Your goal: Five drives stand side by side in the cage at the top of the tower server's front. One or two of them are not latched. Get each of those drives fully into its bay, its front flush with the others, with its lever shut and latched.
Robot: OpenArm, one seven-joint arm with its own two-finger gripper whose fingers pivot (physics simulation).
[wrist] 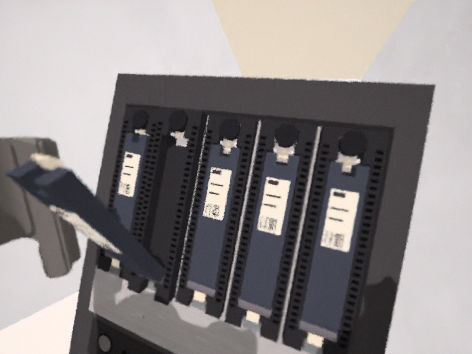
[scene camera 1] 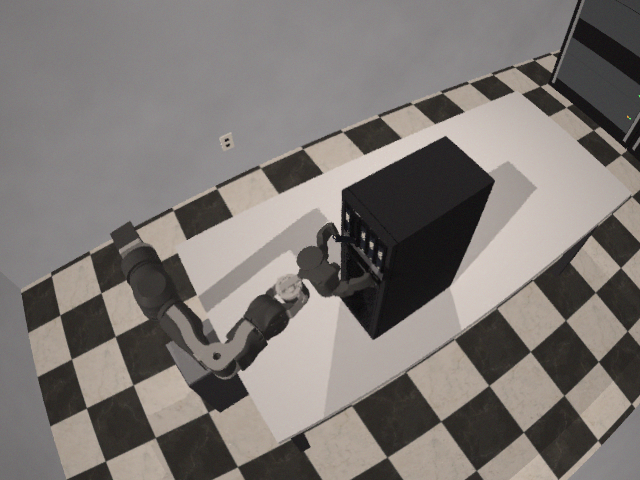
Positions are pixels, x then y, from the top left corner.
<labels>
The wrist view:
blue lever: 60, 189
black tower server: 402, 109
drive: 136, 141
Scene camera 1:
my gripper: 353, 252
</labels>
